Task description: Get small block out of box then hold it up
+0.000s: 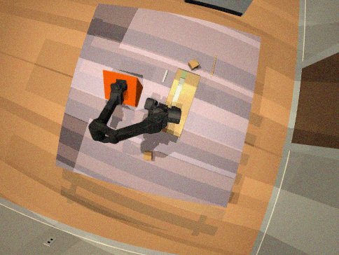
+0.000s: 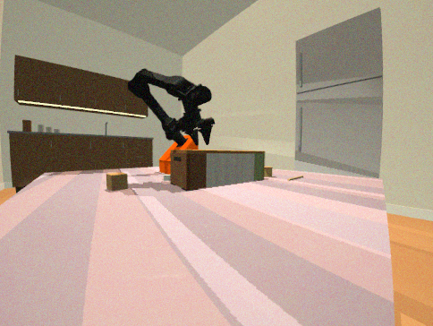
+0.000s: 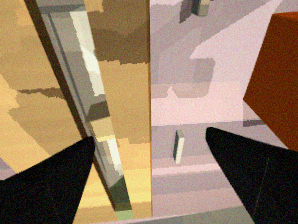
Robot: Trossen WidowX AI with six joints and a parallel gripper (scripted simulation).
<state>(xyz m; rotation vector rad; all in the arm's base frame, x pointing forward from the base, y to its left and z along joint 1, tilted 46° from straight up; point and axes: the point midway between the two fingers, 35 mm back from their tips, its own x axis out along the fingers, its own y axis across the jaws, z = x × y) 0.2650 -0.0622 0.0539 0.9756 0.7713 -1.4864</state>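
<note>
My gripper tip is now 60 mm above the tan block, 50 mm short of it and 30 mm to the right of it. The rest, counted from my gripper tip: box 90 mm below, 50 mm to the left, 40 mm ahead; then thin wooden stick 360 mm to the left, 260 mm ahead, 150 mm below.
</note>
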